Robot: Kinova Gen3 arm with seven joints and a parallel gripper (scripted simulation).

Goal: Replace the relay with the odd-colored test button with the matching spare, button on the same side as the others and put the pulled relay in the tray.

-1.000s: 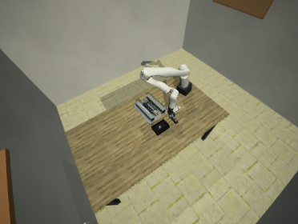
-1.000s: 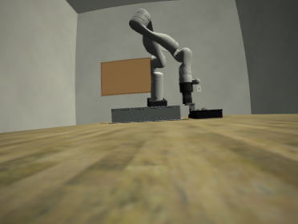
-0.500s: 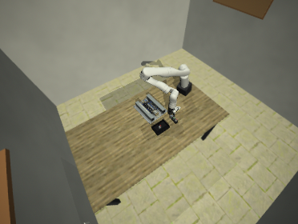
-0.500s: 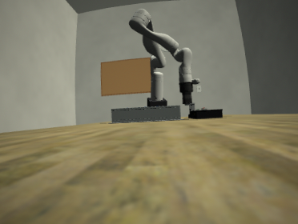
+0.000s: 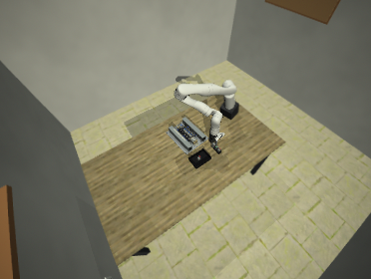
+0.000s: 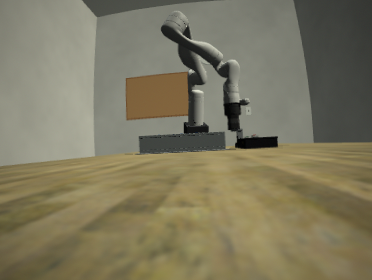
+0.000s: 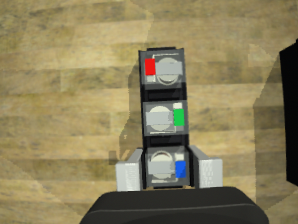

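Right now the spare relay is 30 mm to the left of my hand and 10 mm below it. The rest, counted from my hand: black tray 180 mm ahead, 30 mm to the left, 20 mm below.
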